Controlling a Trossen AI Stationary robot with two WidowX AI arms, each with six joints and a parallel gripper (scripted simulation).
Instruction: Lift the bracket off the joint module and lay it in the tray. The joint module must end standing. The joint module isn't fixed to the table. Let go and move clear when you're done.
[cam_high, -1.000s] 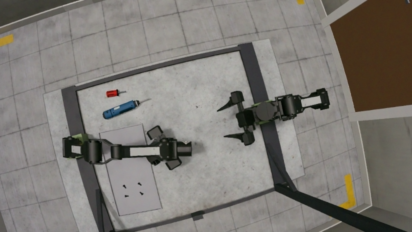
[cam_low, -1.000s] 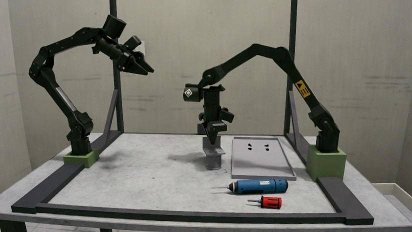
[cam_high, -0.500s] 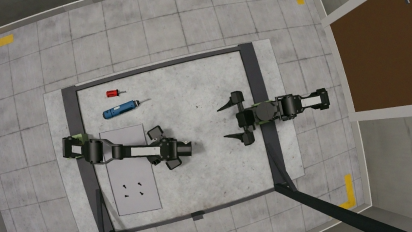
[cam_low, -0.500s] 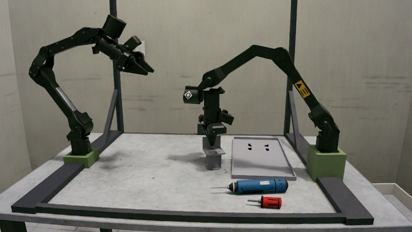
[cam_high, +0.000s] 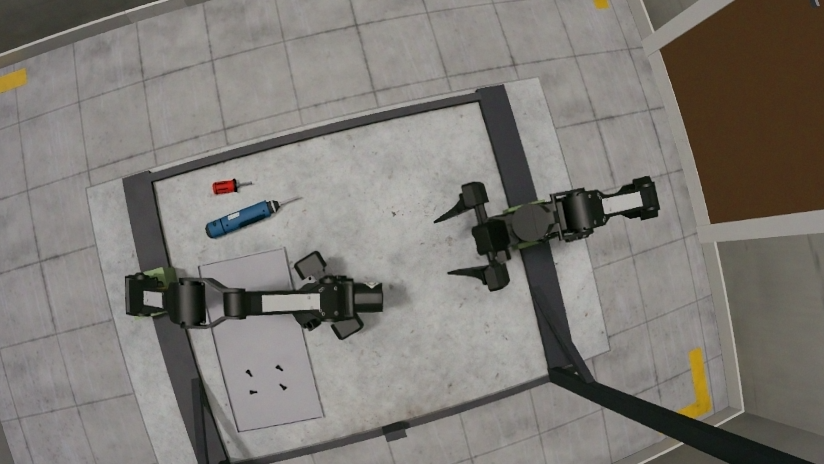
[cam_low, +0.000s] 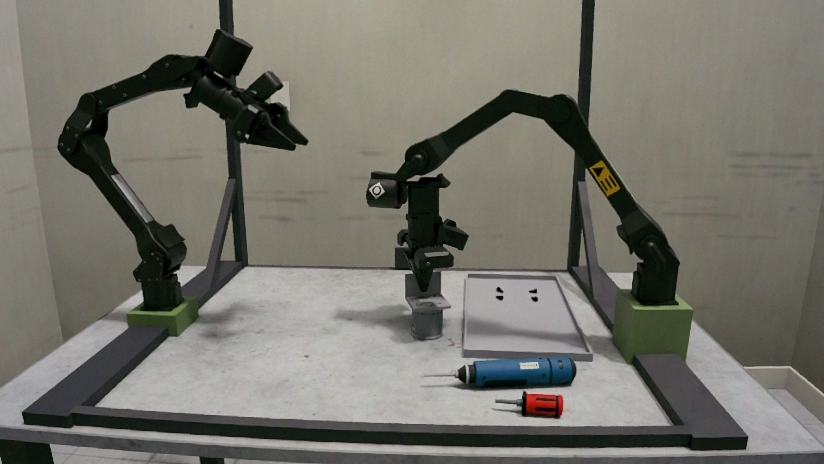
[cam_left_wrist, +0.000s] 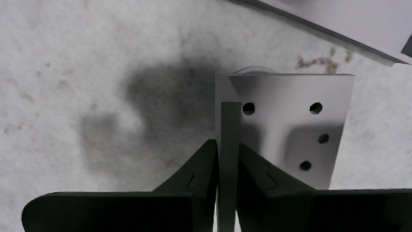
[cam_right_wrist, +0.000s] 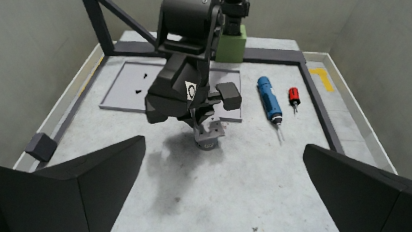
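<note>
Right now the flat grey tray is 19 cm to the left of my left hand, 10 cm below it and 9 cm behind it. Also, from my left hand: grey l-shaped bracket: 4 cm below, 3 cm ahead, 1 cm to the left; red stubby screwdriver: 29 cm ahead, 19 cm to the left, 9 cm below; grey cylindrical joint module: 8 cm below, 3 cm ahead, 1 cm to the left.
</note>
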